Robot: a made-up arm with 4 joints.
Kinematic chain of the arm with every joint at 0, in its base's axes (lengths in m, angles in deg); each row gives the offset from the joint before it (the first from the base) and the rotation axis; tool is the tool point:
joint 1: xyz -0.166 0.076 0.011 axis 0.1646 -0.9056 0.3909
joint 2: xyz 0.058 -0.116 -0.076 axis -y
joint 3: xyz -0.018 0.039 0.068 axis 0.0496 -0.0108 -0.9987
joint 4: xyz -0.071 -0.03 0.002 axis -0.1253 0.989 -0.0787
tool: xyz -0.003 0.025 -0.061
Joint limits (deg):
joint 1: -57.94..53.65
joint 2: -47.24..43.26
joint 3: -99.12..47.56
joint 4: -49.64..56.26
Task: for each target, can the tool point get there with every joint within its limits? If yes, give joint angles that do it. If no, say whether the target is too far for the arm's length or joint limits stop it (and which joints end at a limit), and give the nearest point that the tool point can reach.
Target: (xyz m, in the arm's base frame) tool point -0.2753 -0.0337 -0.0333
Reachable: yes | joints -23.49 15.20 -17.41 40.49
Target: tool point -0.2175 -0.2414 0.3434
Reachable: no: too far | nearest point -0.2130 -0.0791 0.0723 | short by 0.316 m
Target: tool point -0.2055 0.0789 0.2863
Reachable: no: joint limits stop it (at a limit: joint 1, joint 4) | nearest point -0.2112 0.0232 0.0860 | short by 0.208 m
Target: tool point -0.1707 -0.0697 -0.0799
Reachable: yes | joints 22.79 11.01 -31.58 45.12
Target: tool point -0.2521 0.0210 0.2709
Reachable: no: joint limits stop it (at a limit: joint 1, joint 4) | nearest point -0.2311 0.0021 0.0892 | short by 0.184 m
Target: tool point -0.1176 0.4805 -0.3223
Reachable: no: too far | nearest point -0.1092 0.1068 -0.1033 | short by 0.433 m
